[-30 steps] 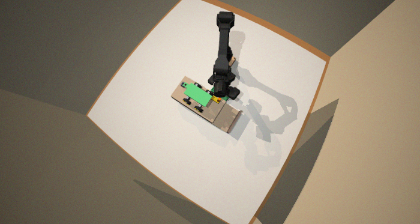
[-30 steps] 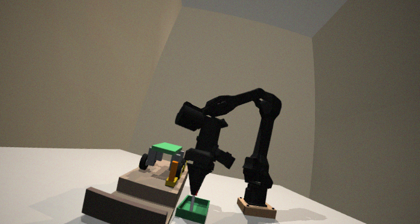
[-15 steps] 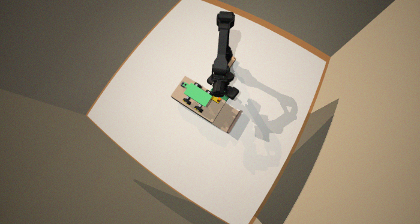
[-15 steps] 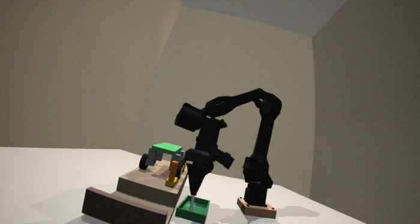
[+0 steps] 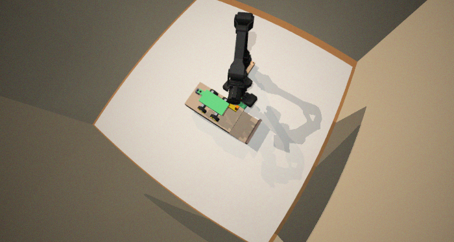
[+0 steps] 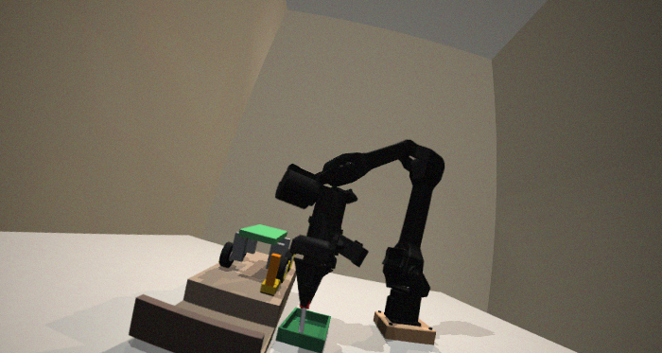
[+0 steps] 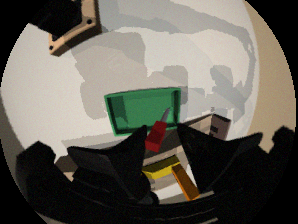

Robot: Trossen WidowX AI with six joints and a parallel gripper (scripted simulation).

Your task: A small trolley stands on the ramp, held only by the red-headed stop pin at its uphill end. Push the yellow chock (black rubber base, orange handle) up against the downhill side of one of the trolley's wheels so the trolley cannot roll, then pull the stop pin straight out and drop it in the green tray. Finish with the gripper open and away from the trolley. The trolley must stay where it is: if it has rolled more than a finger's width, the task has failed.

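The green tray is 60 mm below my gripper tip, 20 mm to the right of it and 10 mm behind it. Round my gripper tip: brown ramp 110 mm to the right, 110 mm ahead, 10 mm below; then yellow chock 60 mm ahead, 30 mm above, 10 mm to the right; then red-headed stop pin 10 mm below.
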